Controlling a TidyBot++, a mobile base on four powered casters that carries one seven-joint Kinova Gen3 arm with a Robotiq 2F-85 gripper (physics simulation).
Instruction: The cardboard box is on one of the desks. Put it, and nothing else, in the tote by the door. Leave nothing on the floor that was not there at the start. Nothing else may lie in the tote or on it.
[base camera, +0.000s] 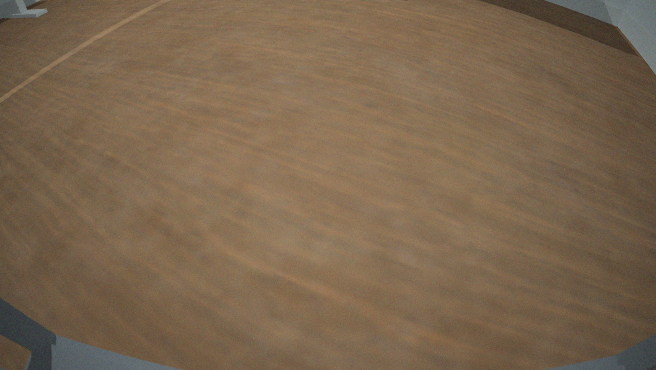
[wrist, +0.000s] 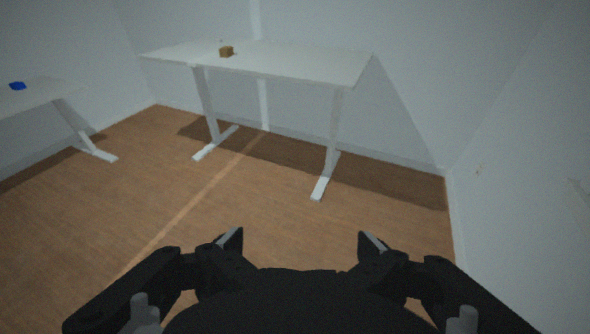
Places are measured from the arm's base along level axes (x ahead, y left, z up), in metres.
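Pixels of known places: gripper, between the fingertips: (wrist: 300, 242).
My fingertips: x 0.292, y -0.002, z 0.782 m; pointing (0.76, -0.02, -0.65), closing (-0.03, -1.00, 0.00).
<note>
Ahead of a thing's pixels: the offset from my fingertips to its top centre. "*": to the spot under its first point. Level surfaces: height alone.
A small brown cardboard box @[1.481 m ahead, 0.472 m left, 0.178 m down] (wrist: 226, 51) stands on the white desk @[0.228 m down] (wrist: 300, 62) against the far wall, on the left half of its top, in the wrist view. My gripper (wrist: 300, 242) is open and empty, well short of the desk and apart from the box. The tote and the door do not show in these views.
A second white desk (wrist: 37, 97) stands at the left and bears a blue object (wrist: 18, 85). The far desk's legs end in feet @[* 1.106 m ahead, 0.210 m right, 1.153 m down] (wrist: 320, 189) on the floor. A wall (wrist: 525, 150) runs along the right. A white desk foot (base camera: 27, 13) shows at the base view's top left.
</note>
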